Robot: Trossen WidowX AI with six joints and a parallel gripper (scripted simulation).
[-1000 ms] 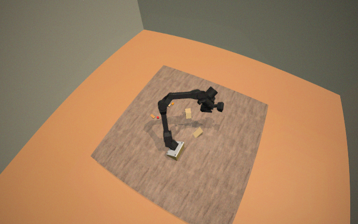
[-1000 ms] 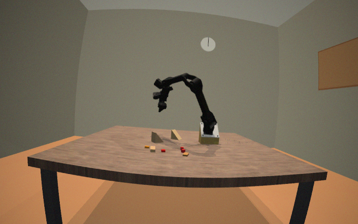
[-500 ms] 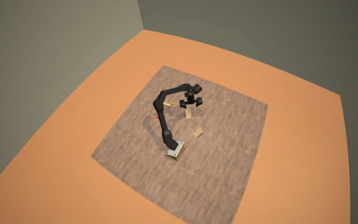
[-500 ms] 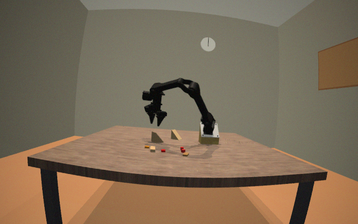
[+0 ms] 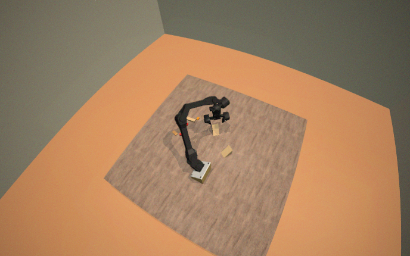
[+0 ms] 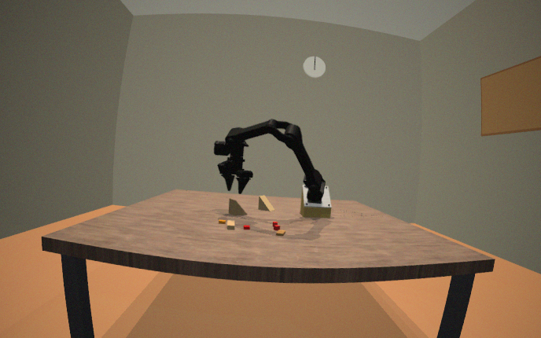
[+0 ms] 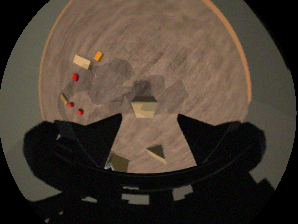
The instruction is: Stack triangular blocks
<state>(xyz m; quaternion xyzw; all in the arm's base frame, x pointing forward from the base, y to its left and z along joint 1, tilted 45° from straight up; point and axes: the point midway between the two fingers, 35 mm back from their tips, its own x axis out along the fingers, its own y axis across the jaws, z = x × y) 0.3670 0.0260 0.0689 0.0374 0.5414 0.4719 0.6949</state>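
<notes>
My gripper tip is now 1 cm past the triangular block, 1 cm to the right of it and 8 cm above it. From my gripper tip the other things lie so: orange piece 2 cm ahead, 19 cm to the left, 9 cm below.
</notes>
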